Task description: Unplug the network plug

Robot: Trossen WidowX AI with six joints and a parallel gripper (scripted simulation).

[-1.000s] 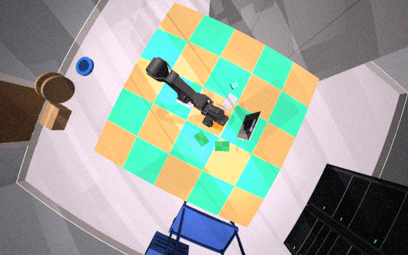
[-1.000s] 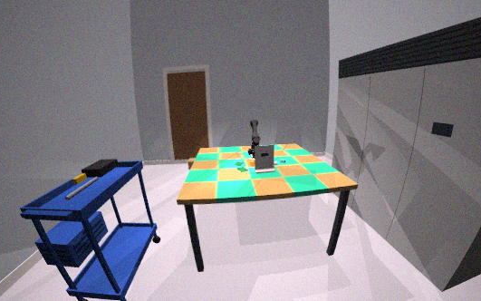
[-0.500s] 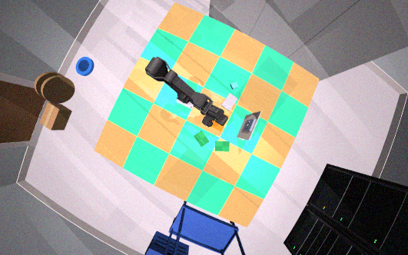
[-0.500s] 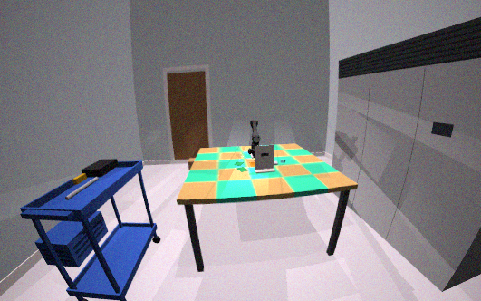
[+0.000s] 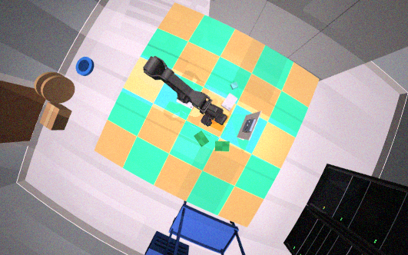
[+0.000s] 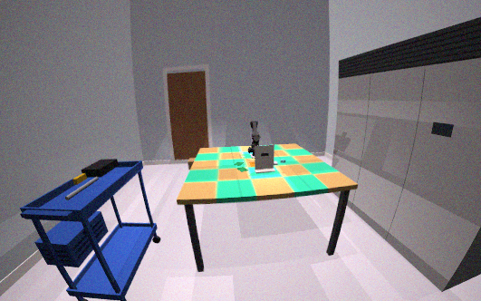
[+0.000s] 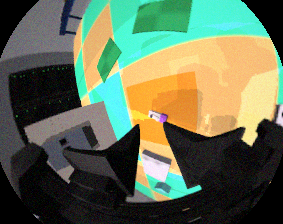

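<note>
Now: gripper tip 2 cm above the network plug. The rest, counted from my gripper tip: grey upright panel: 18 cm ahead, 5 cm to the left, 7 cm above.
</note>
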